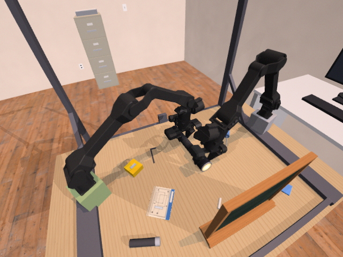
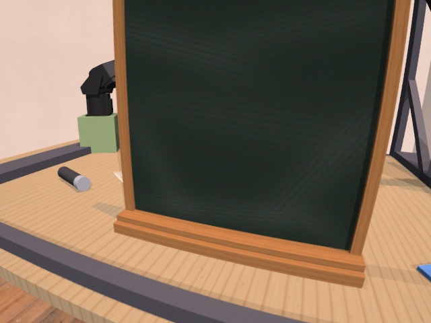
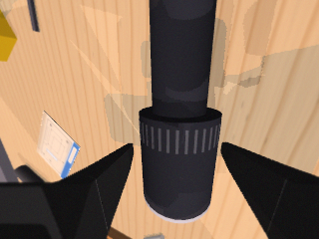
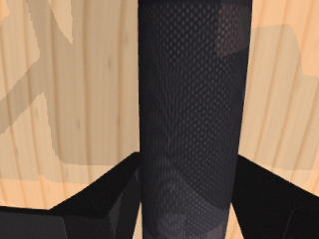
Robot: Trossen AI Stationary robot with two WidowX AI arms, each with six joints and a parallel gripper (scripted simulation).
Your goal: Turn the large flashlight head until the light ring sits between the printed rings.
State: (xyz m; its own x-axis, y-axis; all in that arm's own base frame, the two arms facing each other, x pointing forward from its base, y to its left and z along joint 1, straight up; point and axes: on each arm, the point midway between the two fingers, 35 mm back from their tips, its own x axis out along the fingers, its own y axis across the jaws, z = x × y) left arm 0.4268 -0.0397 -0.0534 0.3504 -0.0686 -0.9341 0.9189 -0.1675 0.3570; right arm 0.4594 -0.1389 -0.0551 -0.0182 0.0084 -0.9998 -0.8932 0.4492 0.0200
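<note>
My left hand is 10 mm short of the flashlight head, 10 mm to the left of it and 20 mm above it. Also, from my left hand: chalk stick: 180 mm ahead, 40 mm to the right, 50 mm below; booklet: 80 mm ahead, 240 mm to the right, 50 mm below; yellow box: 110 mm behind, 300 mm to the right, 30 mm below.
</note>
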